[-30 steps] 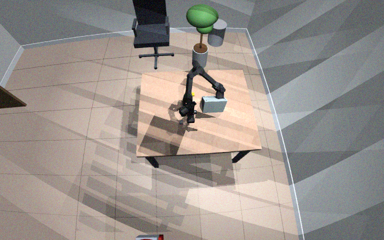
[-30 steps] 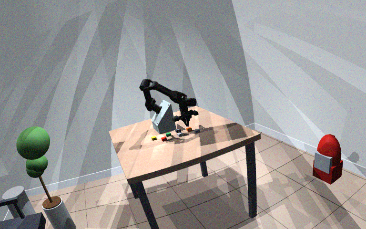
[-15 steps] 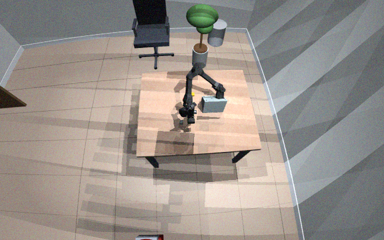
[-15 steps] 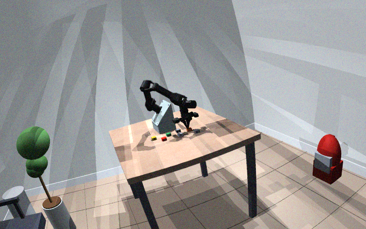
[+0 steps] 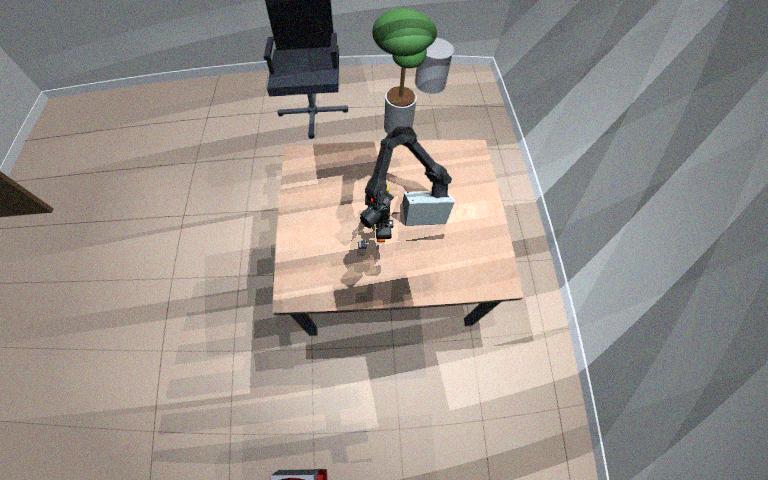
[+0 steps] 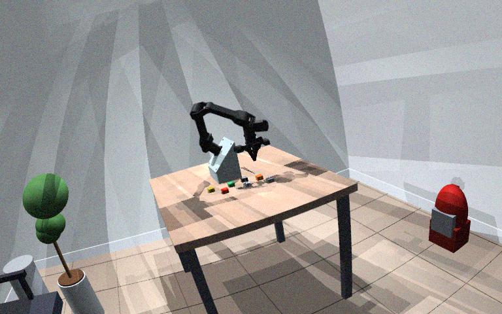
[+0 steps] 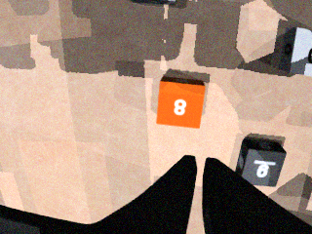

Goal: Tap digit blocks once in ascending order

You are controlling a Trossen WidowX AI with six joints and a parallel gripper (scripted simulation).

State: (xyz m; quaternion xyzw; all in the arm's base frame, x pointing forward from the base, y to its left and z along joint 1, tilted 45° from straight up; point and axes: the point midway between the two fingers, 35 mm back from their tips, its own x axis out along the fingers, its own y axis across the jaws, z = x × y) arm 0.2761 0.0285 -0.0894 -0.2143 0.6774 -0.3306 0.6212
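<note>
The black block is 50 mm behind my gripper tip, 60 mm to the right of it and 90 mm below it. From my gripper tip the other things lie so: orange block (10 mm to the left, 90 mm below); green block (40 mm behind, 140 mm to the right, 90 mm below); red block (10 mm ahead, 210 mm to the right, 90 mm below).
</note>
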